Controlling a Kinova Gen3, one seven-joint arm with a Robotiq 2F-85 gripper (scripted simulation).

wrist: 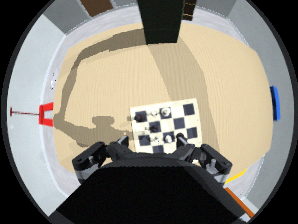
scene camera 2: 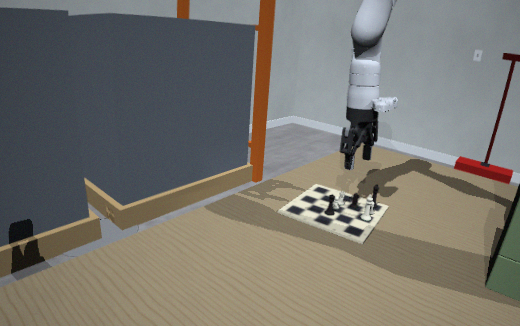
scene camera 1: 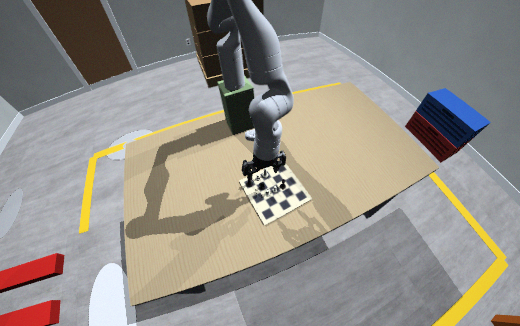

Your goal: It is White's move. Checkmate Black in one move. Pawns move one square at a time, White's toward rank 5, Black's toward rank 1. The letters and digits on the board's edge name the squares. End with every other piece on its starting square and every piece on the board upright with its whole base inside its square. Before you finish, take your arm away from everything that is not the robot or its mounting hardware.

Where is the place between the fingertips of the gripper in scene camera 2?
358, 164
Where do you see a chessboard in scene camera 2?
309, 207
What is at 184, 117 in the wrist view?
A chessboard.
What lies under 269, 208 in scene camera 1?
A chessboard.
